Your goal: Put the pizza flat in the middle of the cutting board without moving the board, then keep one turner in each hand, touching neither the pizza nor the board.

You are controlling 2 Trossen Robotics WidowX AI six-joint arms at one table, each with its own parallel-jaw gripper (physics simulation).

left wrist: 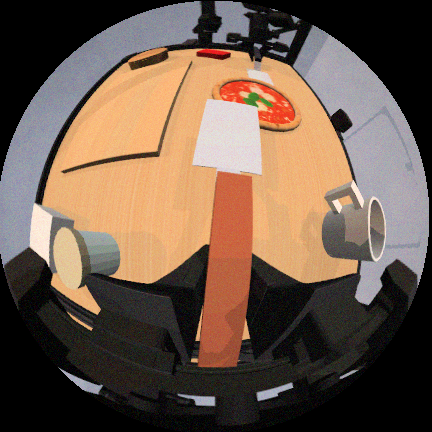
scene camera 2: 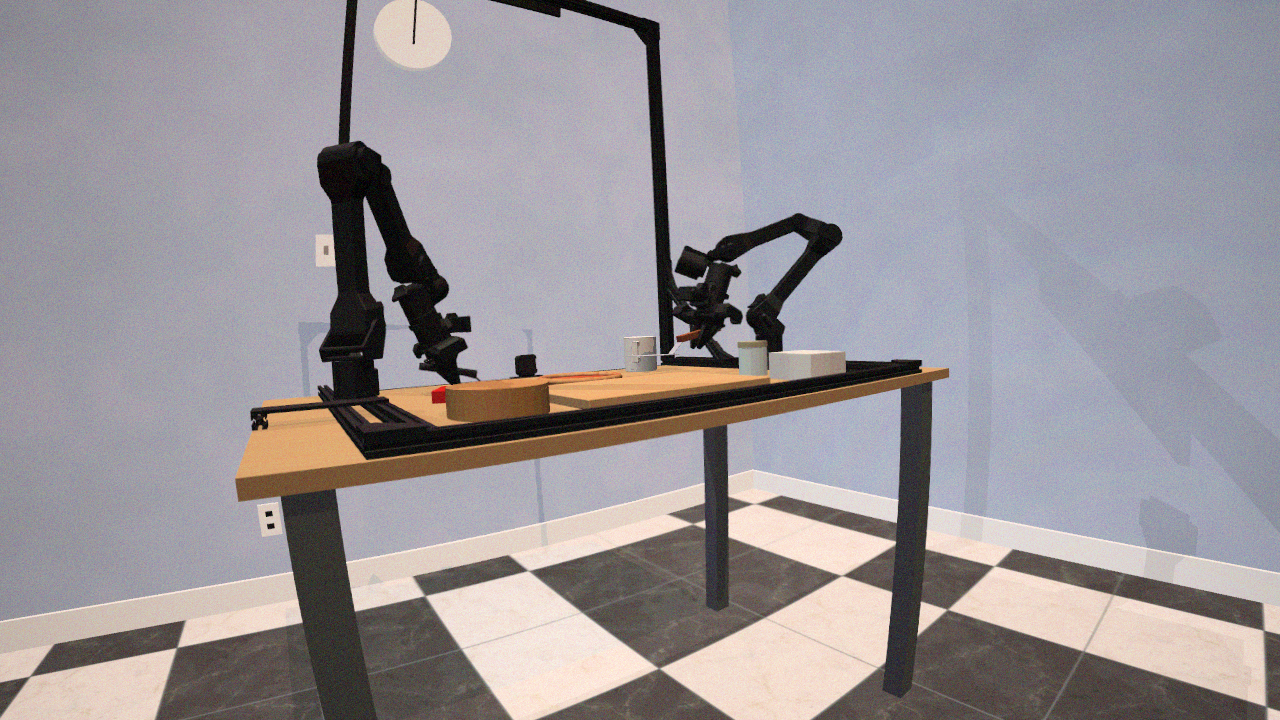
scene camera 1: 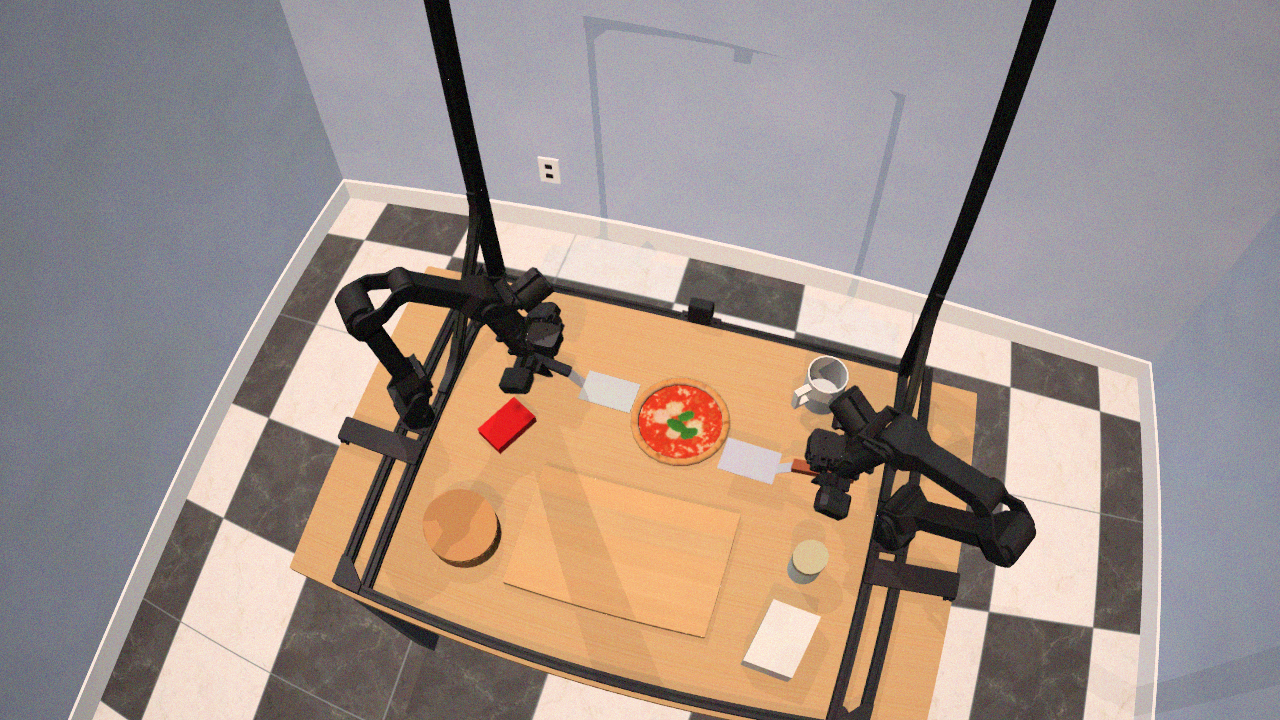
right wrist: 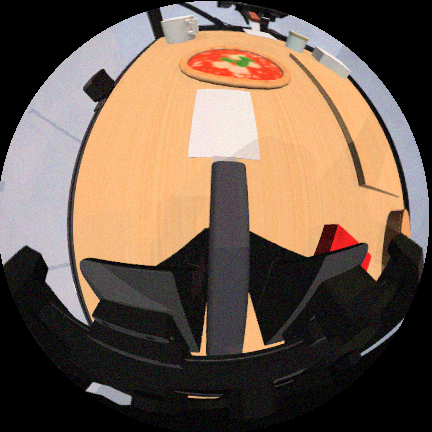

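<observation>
The pizza point(scene camera 1: 680, 420) point(left wrist: 280, 111) point(right wrist: 235, 67) lies flat on the table behind the cutting board point(scene camera 1: 626, 555) point(left wrist: 125, 115) point(right wrist: 382, 150), off it. My left gripper point(scene camera 1: 812, 467) point(left wrist: 222, 250) is shut on the red-brown handle of one turner point(scene camera 1: 750, 460) point(scene camera 2: 687, 336) point(left wrist: 227, 135); its blade is at the pizza's right edge in scene camera 1, contact unclear. My right gripper point(scene camera 1: 547, 365) point(right wrist: 222, 232) is shut on the dark handle of the other turner point(scene camera 1: 609, 391) point(right wrist: 224, 125). That blade lies low by the table, close to the pizza's left edge in scene camera 1.
A mug point(scene camera 1: 825, 380) point(left wrist: 350, 232) stands behind the left gripper. A red block point(scene camera 1: 507, 425) point(right wrist: 340, 245) lies near the right gripper. A round wooden block point(scene camera 1: 459, 526) point(scene camera 2: 497, 399) is left of the board; a jar point(scene camera 1: 808, 561) point(scene camera 2: 752, 358) and white box point(scene camera 1: 781, 640) point(scene camera 2: 807, 364) are at its right.
</observation>
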